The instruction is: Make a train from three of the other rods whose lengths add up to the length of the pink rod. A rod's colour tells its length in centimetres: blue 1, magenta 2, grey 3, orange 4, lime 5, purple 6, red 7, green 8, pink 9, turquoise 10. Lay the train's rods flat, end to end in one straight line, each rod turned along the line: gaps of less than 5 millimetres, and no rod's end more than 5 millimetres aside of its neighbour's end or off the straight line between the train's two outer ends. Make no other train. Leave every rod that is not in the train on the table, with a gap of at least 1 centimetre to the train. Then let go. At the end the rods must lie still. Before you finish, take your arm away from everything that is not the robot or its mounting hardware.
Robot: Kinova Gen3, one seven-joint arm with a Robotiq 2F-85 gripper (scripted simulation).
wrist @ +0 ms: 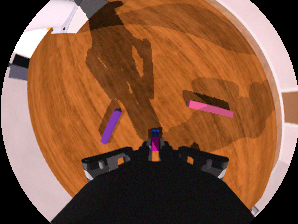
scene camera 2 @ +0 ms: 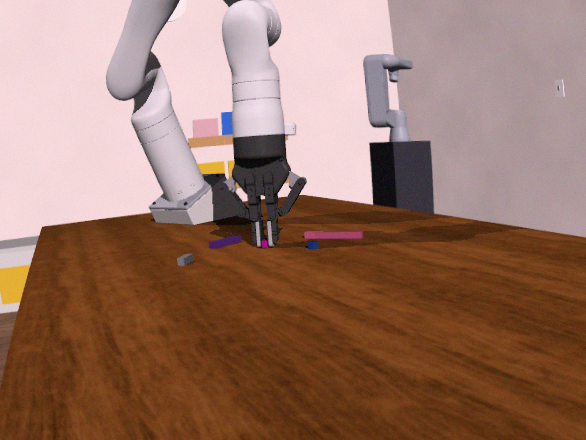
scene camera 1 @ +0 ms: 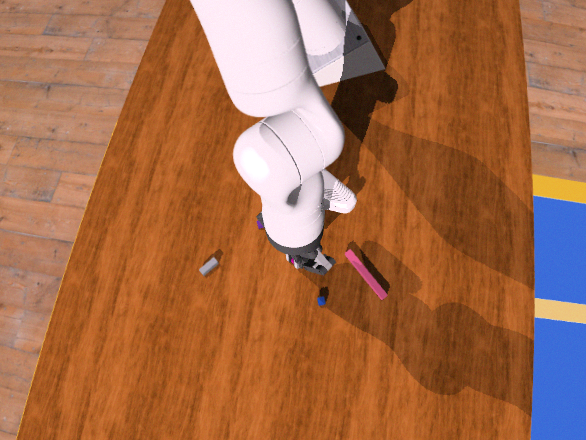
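Through the wrist view I see my gripper point(wrist: 155, 144). Scene camera 1 shows me the gripper too point(scene camera 1: 296, 260), and in scene camera 2 I find my gripper point(scene camera 2: 266, 246) as well.
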